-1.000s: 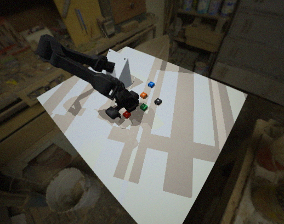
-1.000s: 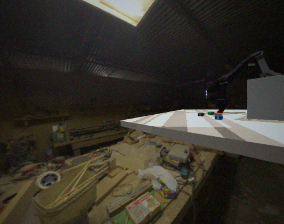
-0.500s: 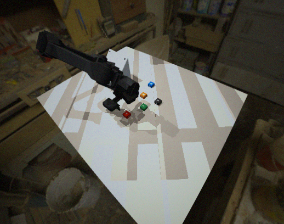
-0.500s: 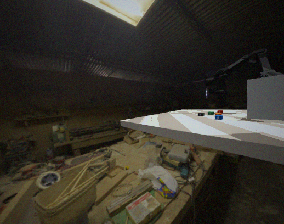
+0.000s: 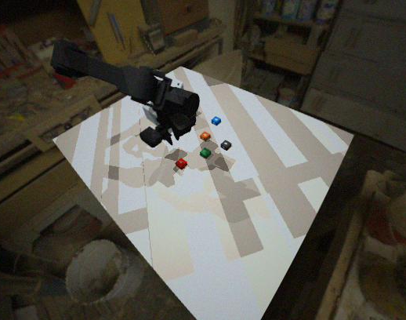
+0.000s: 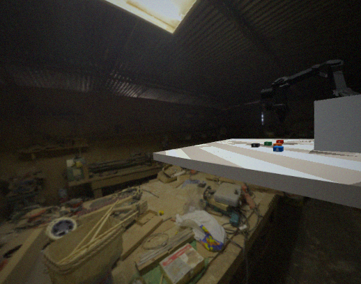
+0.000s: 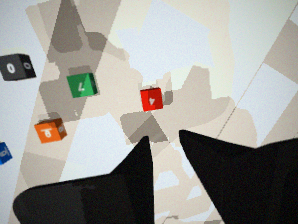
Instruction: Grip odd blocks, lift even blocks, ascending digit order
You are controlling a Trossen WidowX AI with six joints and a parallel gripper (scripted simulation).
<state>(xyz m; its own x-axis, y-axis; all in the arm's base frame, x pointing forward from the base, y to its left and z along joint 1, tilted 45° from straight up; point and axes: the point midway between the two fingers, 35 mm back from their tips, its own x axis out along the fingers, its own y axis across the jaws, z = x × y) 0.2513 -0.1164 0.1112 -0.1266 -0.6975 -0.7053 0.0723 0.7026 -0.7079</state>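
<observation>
Right now my gripper tip is 20 mm past the blue block, 280 mm to the right of it and 110 mm above it. Also, from my gripper tip: orange block: 170 mm to the left, 110 mm below; then green block: 60 mm ahead, 90 mm to the left, 110 mm below; then red block: 10 mm ahead, 110 mm below.
</observation>
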